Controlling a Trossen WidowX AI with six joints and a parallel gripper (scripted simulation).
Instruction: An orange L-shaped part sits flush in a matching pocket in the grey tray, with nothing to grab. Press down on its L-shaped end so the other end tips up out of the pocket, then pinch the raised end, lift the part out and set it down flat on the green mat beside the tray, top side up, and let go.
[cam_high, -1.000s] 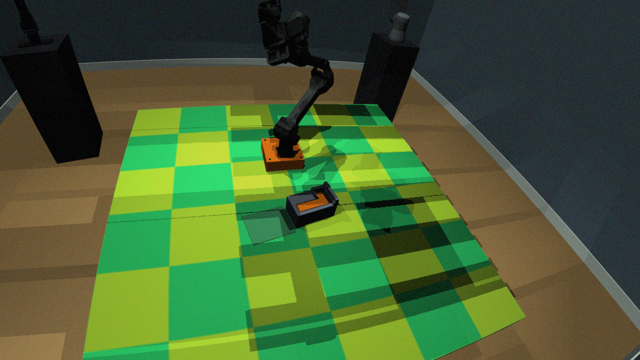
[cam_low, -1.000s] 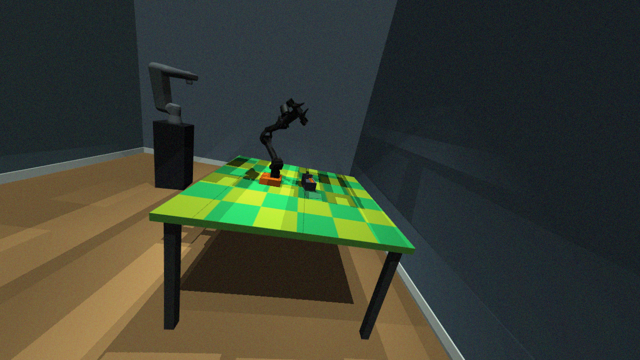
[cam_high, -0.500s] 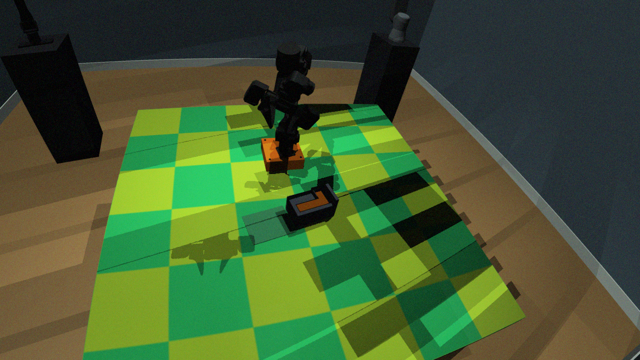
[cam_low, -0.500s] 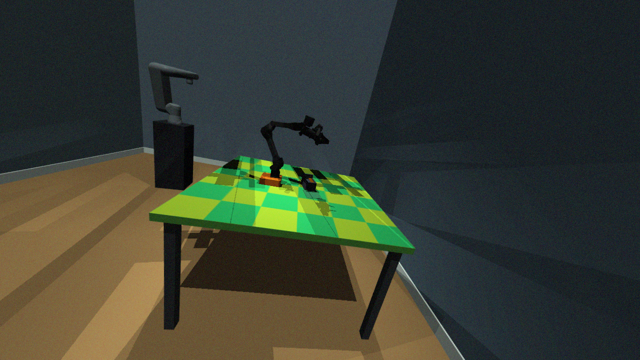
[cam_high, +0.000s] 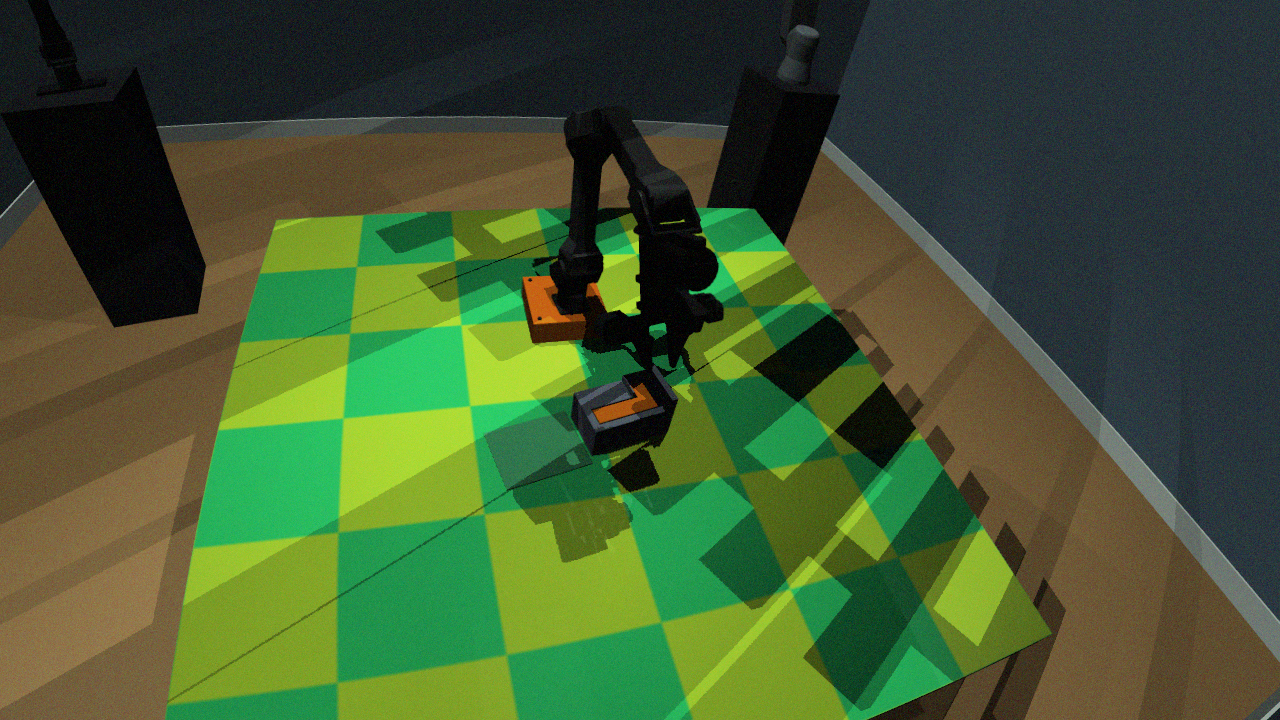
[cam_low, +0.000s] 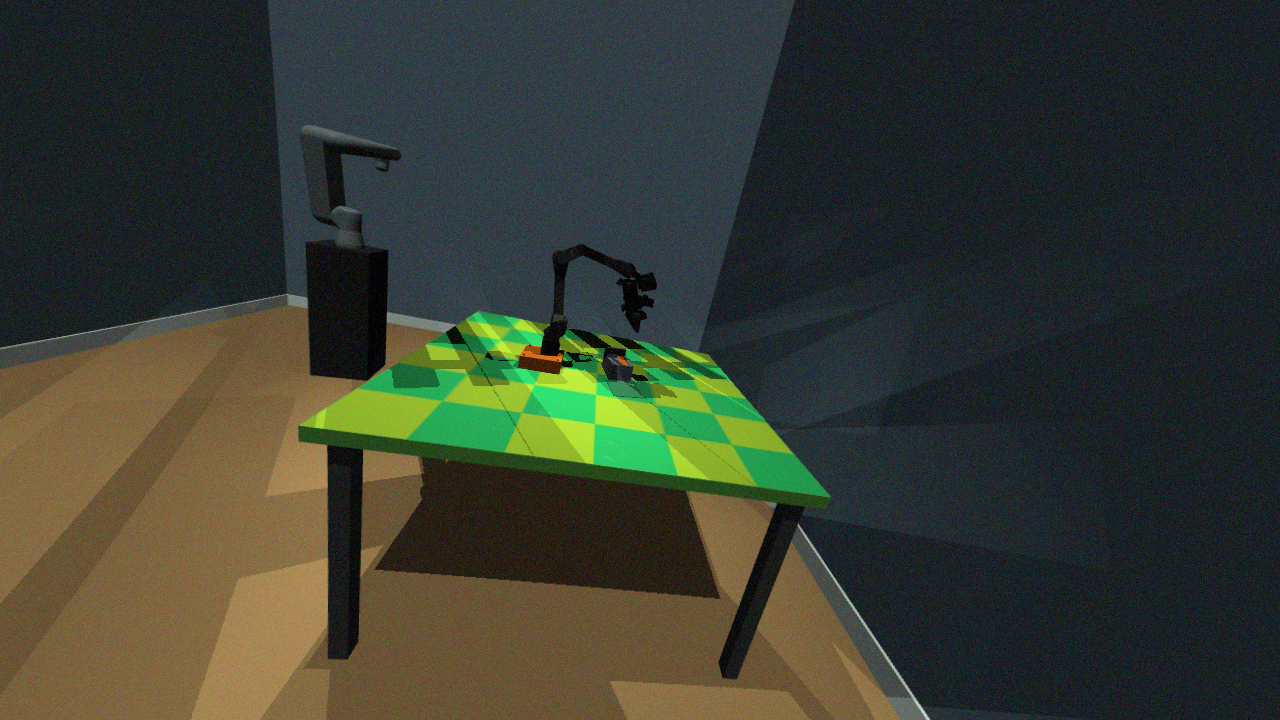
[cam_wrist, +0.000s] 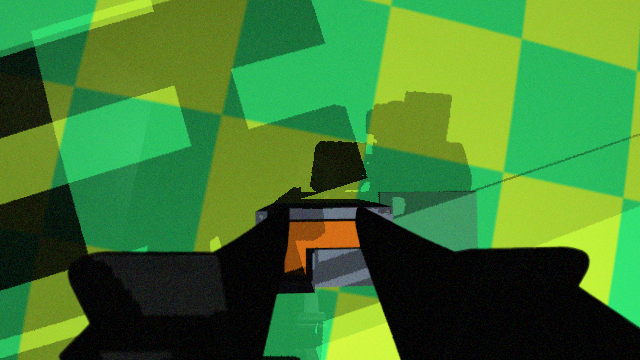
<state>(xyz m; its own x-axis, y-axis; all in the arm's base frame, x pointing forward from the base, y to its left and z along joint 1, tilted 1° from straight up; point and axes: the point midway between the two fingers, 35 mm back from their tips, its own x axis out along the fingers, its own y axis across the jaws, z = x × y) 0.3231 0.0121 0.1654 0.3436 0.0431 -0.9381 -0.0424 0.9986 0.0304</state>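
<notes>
My gripper tip is now 14 cm above the orange L-shaped part, 5 cm past it and 1 cm to the left of it. Also, from my gripper tip: green mat (20 cm below, 17 cm to the right, 4 cm behind).
</notes>
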